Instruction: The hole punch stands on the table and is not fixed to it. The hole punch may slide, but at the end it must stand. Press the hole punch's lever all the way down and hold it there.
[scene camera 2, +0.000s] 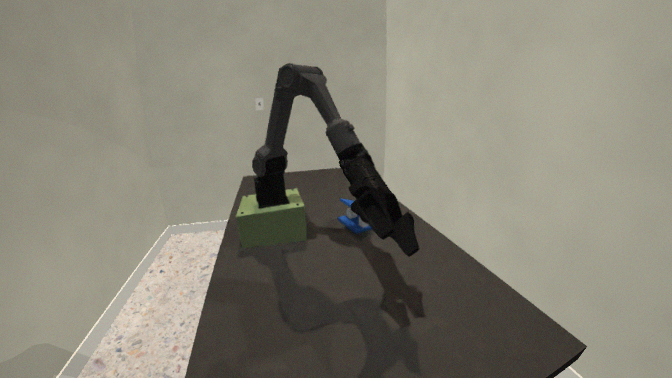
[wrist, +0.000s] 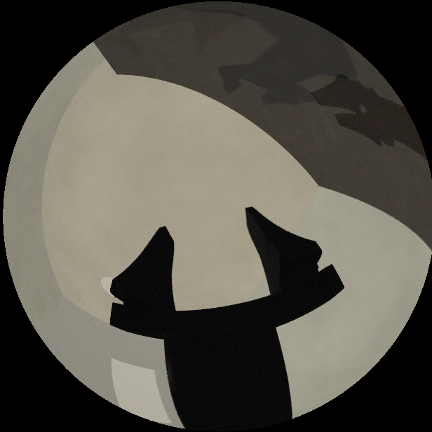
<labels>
my gripper: scene camera 2; wrist
same spot on my gripper: (scene camera 2: 371, 205) = (wrist: 158, 293)
</labels>
